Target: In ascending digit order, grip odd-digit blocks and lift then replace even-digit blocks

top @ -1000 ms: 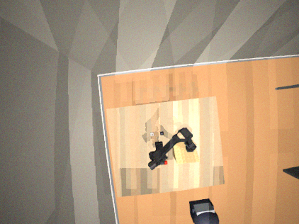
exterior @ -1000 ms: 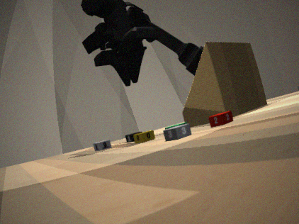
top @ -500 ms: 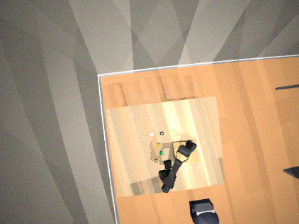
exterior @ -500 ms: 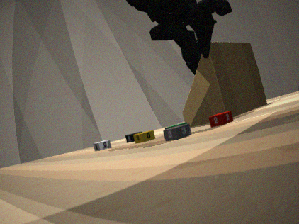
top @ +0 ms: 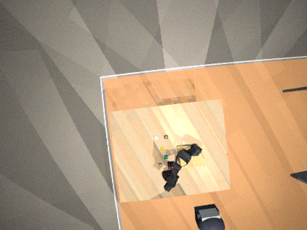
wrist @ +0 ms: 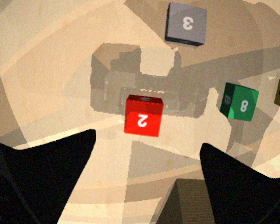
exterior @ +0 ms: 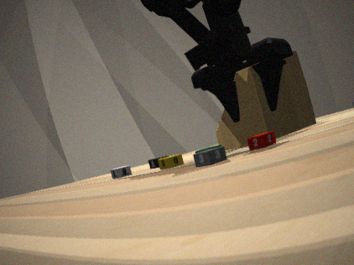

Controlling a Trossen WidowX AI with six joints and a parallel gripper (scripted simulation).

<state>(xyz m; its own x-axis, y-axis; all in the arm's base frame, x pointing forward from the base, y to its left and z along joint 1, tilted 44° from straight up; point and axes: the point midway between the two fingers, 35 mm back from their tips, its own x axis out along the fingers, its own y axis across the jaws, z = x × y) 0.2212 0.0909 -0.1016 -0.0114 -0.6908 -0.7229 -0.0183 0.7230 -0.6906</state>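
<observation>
Right now my gripper tip is 1 cm short of the red block, 1 cm to the right of it and 4 cm above it. Also, from my gripper tip: yellow block 6 cm ahead, 17 cm to the right, 4 cm below; then grey block 9 cm ahead, 2 cm to the right, 4 cm below; then green block 3 cm ahead, 9 cm to the right, 4 cm below.
</observation>
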